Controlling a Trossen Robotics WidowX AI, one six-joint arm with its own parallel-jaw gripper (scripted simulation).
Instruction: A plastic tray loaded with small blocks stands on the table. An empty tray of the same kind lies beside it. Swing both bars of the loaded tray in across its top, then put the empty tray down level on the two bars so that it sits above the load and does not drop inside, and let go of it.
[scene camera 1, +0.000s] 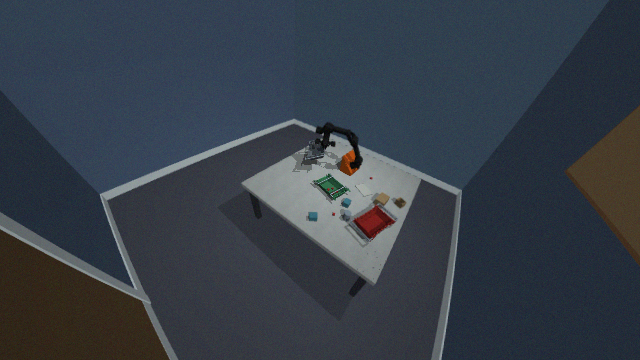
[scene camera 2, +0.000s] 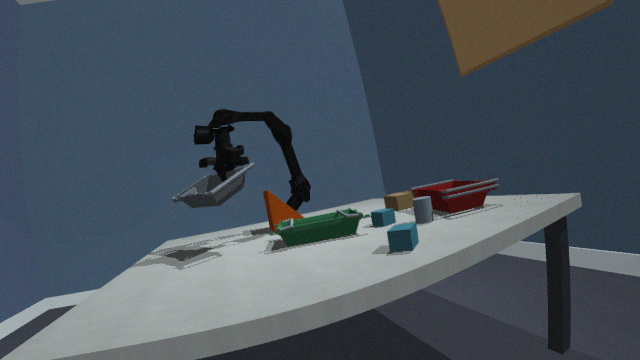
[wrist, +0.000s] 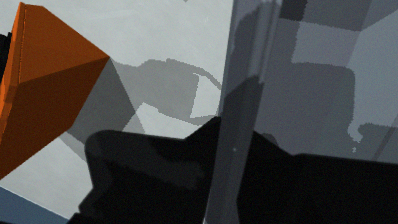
In view: my gripper (scene camera 2: 227, 185) and a grey tray (scene camera 2: 211, 192).
The grey tray is seen too in the wrist view (wrist: 313, 84). My gripper shows as well in the wrist view (wrist: 224, 124).
